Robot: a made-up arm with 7 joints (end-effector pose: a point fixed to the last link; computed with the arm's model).
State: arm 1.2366 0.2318 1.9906 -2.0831 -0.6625 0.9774 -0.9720
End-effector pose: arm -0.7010 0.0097 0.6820 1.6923 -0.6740 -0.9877
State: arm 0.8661 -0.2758 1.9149 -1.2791 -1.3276 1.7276 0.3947
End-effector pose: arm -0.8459 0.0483 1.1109 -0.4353 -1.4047 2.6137
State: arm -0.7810 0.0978 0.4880 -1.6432 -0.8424 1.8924 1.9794
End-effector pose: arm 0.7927 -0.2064 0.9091 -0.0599 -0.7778 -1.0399
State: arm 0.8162 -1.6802 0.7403 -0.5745 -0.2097 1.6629 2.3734
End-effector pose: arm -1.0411 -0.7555 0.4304 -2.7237 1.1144 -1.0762
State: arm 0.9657 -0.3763 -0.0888 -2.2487 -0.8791 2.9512 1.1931
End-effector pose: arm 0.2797 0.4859 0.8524 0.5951 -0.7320 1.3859
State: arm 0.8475 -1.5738 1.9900 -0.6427 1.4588 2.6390 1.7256
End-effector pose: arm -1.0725 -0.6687 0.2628 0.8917 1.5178 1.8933
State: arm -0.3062 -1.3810 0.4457 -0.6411 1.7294 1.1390 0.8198
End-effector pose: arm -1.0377 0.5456 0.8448 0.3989 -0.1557 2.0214
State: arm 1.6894 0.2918 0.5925 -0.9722 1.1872 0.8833 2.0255
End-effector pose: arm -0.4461 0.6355 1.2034 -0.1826 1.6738 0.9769
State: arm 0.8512 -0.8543 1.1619 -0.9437 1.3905 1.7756 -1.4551
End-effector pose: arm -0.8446 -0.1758 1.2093 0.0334 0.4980 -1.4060
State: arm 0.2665 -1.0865 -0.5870 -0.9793 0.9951 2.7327 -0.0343
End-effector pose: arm -0.6923 -0.5237 1.1947 0.4180 -2.8399 0.6525
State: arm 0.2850 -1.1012 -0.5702 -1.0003 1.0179 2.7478 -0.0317
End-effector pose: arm -0.6780 -0.5363 1.1906 0.4949 -2.8562 0.6670
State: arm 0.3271 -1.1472 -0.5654 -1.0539 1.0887 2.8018 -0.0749
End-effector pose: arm -0.6488 -0.5813 1.1605 0.6090 -2.9164 0.6319
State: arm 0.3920 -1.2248 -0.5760 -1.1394 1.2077 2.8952 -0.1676
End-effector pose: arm -0.5964 -0.6538 1.1016 -0.7652 3.0031 -0.5108
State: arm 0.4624 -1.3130 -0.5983 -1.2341 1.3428 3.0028 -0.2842
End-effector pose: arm -0.5258 -0.7257 1.0293 -0.8914 2.9159 -0.2961
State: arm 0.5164 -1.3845 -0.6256 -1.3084 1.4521 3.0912 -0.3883
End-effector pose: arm -0.4617 -0.7752 0.9658 -0.9930 2.8614 -0.1013
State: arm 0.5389 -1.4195 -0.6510 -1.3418 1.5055 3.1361 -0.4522
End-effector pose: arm -0.4305 -0.7993 0.9285 -1.0266 2.8515 0.0133
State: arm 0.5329 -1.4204 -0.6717 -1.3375 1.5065 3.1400 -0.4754
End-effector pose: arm -0.4349 -0.8065 0.9170 -0.9866 2.8788 0.0479
